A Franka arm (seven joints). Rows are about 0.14 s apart.
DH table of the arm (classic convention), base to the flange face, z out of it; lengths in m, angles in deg. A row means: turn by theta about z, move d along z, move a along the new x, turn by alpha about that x. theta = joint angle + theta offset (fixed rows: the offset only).
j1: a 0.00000  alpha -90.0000  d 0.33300  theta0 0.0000
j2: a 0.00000  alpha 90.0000  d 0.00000  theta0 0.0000
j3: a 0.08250  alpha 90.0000  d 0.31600  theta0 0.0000
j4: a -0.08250  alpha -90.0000  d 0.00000  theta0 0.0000
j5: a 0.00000  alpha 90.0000  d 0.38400  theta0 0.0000
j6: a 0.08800  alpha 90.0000  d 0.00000  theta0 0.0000
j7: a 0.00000  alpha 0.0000  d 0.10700  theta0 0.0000
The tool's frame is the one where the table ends.
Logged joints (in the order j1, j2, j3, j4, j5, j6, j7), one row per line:
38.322, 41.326, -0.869, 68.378, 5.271, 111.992, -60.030
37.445, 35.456, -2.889, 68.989, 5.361, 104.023, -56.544
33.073, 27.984, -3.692, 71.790, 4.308, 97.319, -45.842
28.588, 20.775, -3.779, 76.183, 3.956, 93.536, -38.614
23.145, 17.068, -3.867, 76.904, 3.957, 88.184, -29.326
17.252, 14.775, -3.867, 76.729, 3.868, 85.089, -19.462
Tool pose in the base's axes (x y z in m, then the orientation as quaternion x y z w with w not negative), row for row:
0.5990, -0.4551, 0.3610, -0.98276, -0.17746, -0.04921, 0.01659
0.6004, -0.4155, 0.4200, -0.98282, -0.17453, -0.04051, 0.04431
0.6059, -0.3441, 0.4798, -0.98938, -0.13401, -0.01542, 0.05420
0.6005, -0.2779, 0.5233, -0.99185, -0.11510, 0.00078, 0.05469
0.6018, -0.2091, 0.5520, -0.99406, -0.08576, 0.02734, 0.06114
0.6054, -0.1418, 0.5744, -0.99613, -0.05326, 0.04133, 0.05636
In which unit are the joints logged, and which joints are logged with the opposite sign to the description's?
The joints are logged in degrees. Opposite sign: j1, j3, j4.
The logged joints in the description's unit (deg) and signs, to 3 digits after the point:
-38.322, 41.326, 0.869, -68.378, 5.271, 111.992, -60.030
-37.445, 35.456, 2.889, -68.989, 5.361, 104.023, -56.544
-33.073, 27.984, 3.692, -71.790, 4.308, 97.319, -45.842
-28.588, 20.775, 3.779, -76.183, 3.956, 93.536, -38.614
-23.145, 17.068, 3.867, -76.904, 3.957, 88.184, -29.326
-17.252, 14.775, 3.867, -76.729, 3.868, 85.089, -19.462

